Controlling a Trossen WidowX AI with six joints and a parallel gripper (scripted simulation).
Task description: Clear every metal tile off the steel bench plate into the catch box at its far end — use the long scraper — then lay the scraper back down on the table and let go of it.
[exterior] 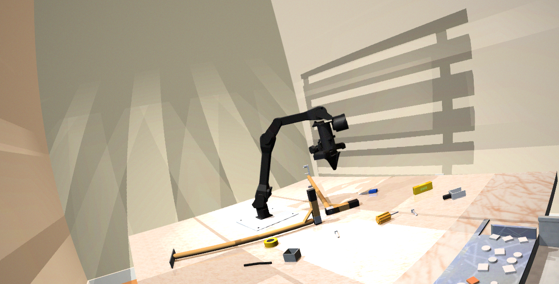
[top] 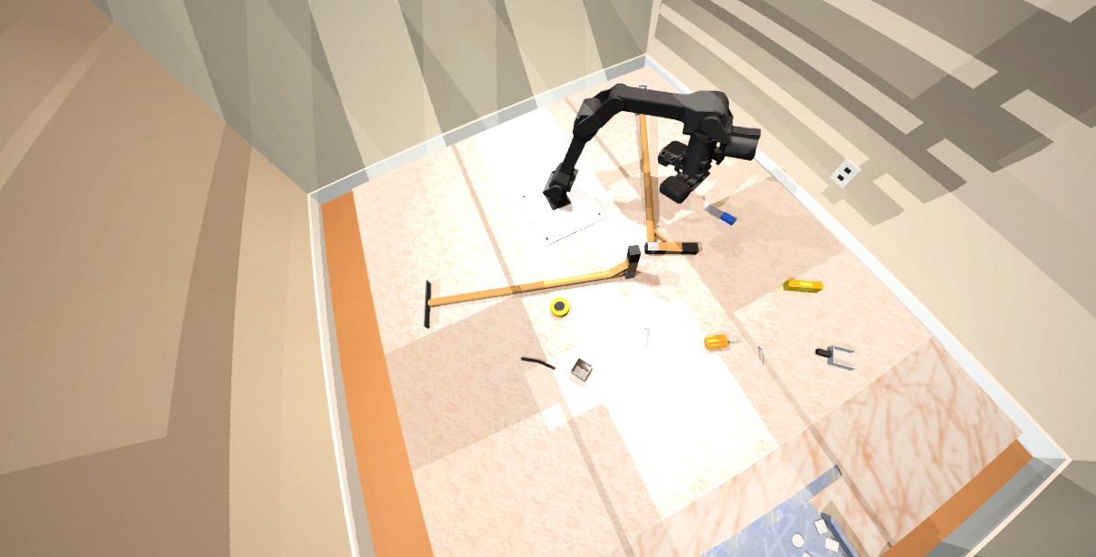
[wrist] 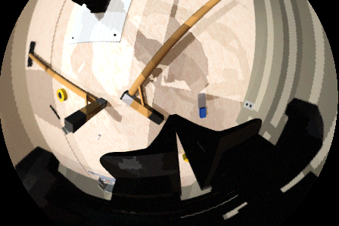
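Now: gripper tip 460 mm to the left of the long scraper, 100 mm above it and 10 mm short of it. From my gripper tip the other things lie so: orange screwdriver (340 mm ahead, 150 mm below, 80 mm to the right); then blue-handled tool (160 mm below, 150 mm to the left, 30 mm ahead); then yellow level (320 mm ahead, 200 mm to the left, 140 mm below).
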